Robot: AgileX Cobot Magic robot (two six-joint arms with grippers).
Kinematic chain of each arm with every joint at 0, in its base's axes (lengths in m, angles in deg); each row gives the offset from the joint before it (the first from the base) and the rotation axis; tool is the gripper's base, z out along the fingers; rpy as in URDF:
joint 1: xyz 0 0 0.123 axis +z
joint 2: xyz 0 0 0 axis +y
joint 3: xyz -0.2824 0 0.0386 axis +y
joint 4: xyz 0.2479 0 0.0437 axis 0.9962 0 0.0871
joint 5: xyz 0 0 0 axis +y
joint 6: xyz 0.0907 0 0.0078 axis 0.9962 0 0.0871
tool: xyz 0 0 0 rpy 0 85 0
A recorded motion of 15 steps. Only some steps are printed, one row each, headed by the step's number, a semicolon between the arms.
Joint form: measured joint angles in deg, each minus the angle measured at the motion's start. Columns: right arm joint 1, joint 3, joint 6, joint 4, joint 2, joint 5; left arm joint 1, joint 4, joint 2, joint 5, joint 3, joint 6.
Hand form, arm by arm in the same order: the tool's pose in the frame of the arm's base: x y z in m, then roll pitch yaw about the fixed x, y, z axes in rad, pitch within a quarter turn. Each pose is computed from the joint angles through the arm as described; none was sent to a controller.
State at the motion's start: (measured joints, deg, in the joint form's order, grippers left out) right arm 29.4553 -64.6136 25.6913 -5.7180 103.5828 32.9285; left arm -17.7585 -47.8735 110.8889 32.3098 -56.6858 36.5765
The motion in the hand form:
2: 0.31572 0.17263 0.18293 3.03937 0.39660 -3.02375; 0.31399 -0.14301 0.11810 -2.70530 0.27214 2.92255
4: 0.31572 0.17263 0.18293 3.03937 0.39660 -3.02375; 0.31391 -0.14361 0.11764 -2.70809 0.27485 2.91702
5: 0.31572 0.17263 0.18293 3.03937 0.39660 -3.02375; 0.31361 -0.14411 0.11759 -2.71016 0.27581 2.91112
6: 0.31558 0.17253 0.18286 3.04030 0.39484 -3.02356; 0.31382 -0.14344 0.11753 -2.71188 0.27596 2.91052
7: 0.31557 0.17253 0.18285 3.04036 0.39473 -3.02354; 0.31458 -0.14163 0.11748 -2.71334 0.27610 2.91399
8: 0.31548 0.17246 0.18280 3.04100 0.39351 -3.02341; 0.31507 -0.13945 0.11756 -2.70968 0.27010 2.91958
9: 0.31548 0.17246 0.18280 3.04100 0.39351 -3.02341; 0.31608 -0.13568 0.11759 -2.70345 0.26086 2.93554
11: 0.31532 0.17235 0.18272 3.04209 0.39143 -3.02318; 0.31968 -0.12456 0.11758 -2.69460 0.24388 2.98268
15: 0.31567 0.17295 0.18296 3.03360 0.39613 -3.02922; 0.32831 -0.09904 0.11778 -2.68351 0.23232 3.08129
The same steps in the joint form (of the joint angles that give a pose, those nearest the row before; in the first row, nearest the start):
2: 0.00 0.00 0.00 0.00 0.00 0.00; -0.73 -0.28 0.00 -0.28 0.00 0.62
4: 0.00 0.00 0.00 0.00 0.00 0.00; -0.86 -0.28 0.07 -0.44 0.00 0.89
5: 0.00 0.00 0.00 0.00 0.00 0.00; -0.97 -0.14 0.08 -0.44 0.00 0.99
6: 0.00 0.00 0.00 0.00 0.00 0.11; -0.86 0.00 0.07 -0.44 0.00 1.00
7: 0.00 0.00 0.00 0.00 0.00 0.12; -0.55 0.13 0.07 -0.44 0.00 0.99
8: 0.00 0.00 0.00 0.00 0.00 0.20; -0.11 0.21 0.07 0.01 -0.03 0.88
9: 0.00 0.00 0.00 0.00 0.00 0.20; 0.63 0.21 0.07 0.52 -0.03 0.50
11: 0.00 0.00 0.00 0.00 0.00 0.33; 2.69 0.36 0.07 1.22 -0.03 -0.61
15: 0.00 0.00 0.00 0.35 0.00 -0.09; 7.29 -0.05 0.07 1.57 -0.02 -1.47

